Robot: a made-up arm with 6 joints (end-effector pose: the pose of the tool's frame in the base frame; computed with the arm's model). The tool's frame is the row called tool.
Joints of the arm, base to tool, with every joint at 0 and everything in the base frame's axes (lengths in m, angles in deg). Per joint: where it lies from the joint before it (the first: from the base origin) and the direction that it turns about. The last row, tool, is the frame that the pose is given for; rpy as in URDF.
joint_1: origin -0.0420 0.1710 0.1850 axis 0 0 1
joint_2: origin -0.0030 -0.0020 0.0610 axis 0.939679 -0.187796 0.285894
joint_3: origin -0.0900 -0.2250 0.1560 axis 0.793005 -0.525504 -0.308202
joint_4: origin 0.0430 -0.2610 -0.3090 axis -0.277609 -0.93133 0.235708
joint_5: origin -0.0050 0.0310 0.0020 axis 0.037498 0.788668 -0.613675
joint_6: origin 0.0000 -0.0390 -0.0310 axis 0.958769 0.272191 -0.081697
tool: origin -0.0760 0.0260 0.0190 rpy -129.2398 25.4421 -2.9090
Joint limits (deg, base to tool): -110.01..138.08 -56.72..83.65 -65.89..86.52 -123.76..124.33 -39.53..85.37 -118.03..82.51
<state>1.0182 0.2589 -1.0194 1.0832 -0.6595 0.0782</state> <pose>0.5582 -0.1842 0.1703 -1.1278 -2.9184 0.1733</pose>
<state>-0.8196 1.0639 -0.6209 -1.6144 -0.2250 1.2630</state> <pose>-0.2016 -0.1953 -0.2112 0.4759 0.7809 0.9260</pose>
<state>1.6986 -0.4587 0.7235 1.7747 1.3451 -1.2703</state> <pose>0.2944 0.2333 0.0546 -2.2310 -0.6866 -0.8179</pose>
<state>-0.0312 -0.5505 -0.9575 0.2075 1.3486 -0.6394</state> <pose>-0.2399 -0.2254 0.6195 1.2038 -1.5794 -0.7160</pose>
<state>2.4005 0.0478 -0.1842 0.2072 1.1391 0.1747</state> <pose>0.3558 0.4344 0.1491 2.1239 1.1752 -1.4487</pose>
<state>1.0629 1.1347 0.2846 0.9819 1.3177 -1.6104</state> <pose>-0.0849 0.2401 -0.2075 -2.4043 -0.7577 0.7178</pose>
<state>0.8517 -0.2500 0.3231 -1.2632 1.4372 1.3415</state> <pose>0.3102 -0.1392 0.2170 -0.2651 2.5367 0.7346</pose>
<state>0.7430 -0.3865 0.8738 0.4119 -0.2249 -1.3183</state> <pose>0.2110 -0.0418 0.0413 -2.5607 -0.2175 -1.4932</pose>
